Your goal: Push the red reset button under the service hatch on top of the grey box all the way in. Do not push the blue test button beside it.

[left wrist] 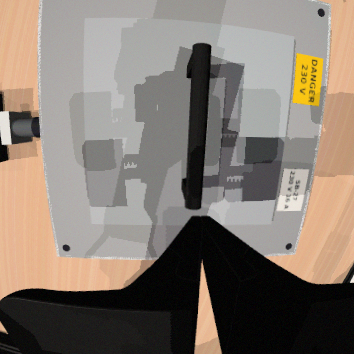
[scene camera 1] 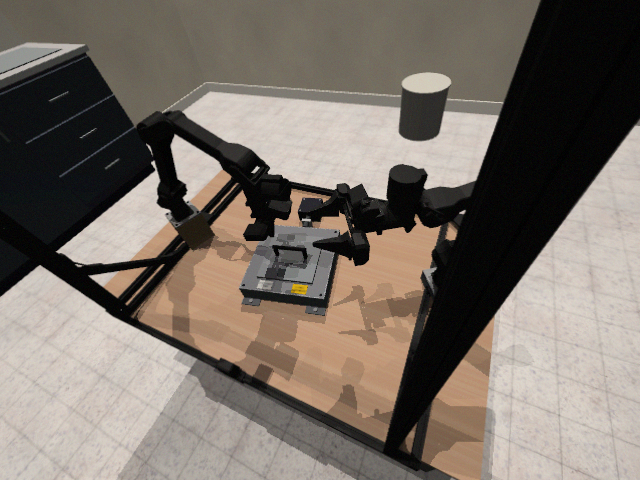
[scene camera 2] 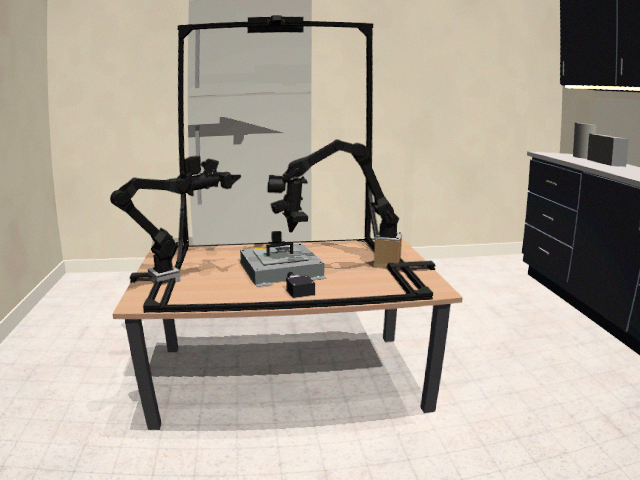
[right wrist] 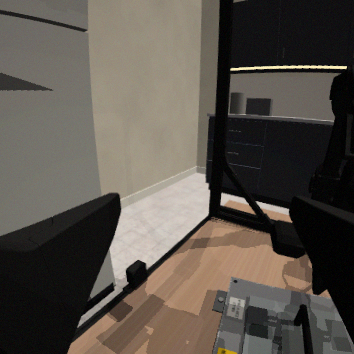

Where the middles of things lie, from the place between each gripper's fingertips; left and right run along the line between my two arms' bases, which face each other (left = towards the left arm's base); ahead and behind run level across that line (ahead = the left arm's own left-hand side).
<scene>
I see the service hatch (scene camera 2: 282, 254) 28 cm below my right hand, 16 cm to the left of it and 12 cm ahead of it. From my right hand the other things lie so: grey box (scene camera 1: 314, 295) (34 cm below, 18 cm ahead, 16 cm to the left).
I see my left gripper 40 mm to the left of the service hatch and 70 mm above it. The rest, counted from my left hand: grey box 60 mm ahead, 50 mm to the right, 120 mm below.
</scene>
